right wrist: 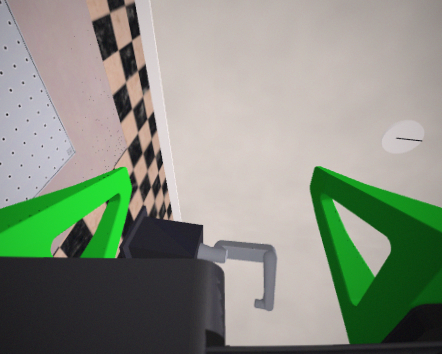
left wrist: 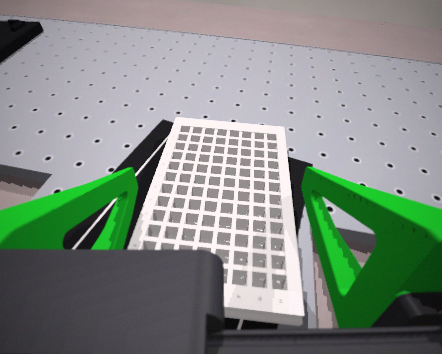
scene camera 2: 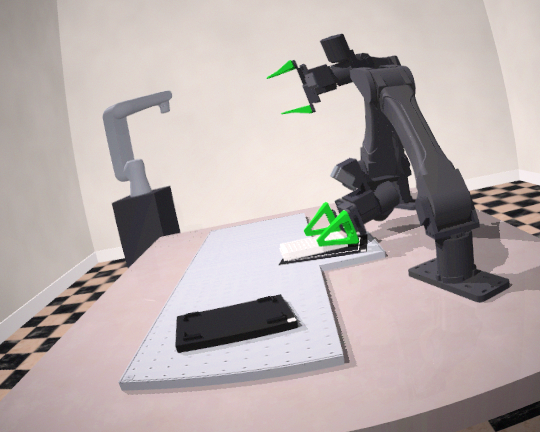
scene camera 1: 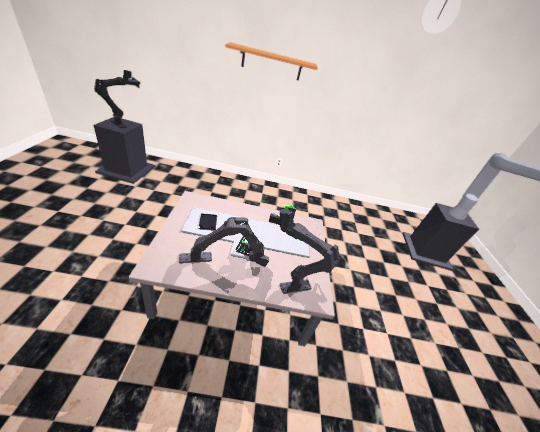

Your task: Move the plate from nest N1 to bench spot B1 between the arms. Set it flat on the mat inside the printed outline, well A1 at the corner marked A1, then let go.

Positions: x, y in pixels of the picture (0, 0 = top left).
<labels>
My left gripper (scene camera 2: 311, 238) is open and holds nothing. Also in view: a plate (scene camera 2: 309, 246). My right gripper (scene camera 2: 274, 95) is open, holding nothing.
</labels>
